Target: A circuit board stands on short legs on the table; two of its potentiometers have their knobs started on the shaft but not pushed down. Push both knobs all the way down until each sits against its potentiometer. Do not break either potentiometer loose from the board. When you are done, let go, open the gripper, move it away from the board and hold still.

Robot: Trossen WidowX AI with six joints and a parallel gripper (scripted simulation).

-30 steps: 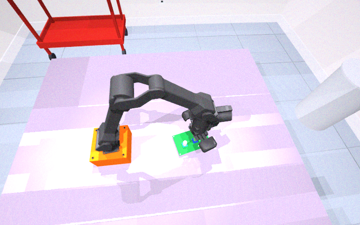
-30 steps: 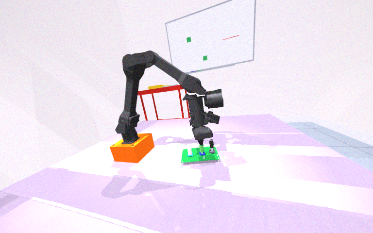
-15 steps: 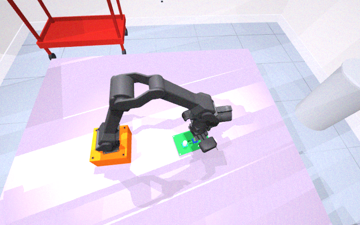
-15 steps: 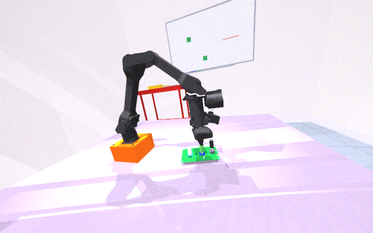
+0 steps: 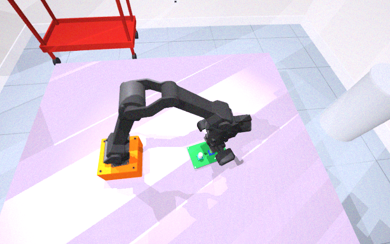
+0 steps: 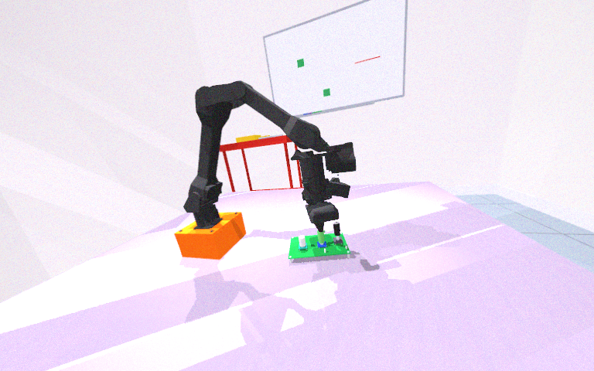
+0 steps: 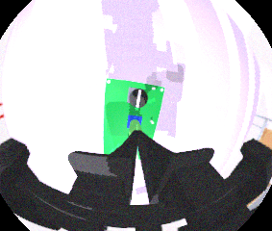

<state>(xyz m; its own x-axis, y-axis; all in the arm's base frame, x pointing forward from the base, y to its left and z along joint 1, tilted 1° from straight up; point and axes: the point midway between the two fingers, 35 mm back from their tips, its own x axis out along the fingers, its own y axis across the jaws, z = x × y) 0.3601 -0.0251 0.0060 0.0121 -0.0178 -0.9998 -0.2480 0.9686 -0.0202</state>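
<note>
Right now the black knob is 4 cm ahead of my gripper tip and 1 cm to the left of it. The rest, counted from my gripper tip: light green knob: 1 cm below.
</note>
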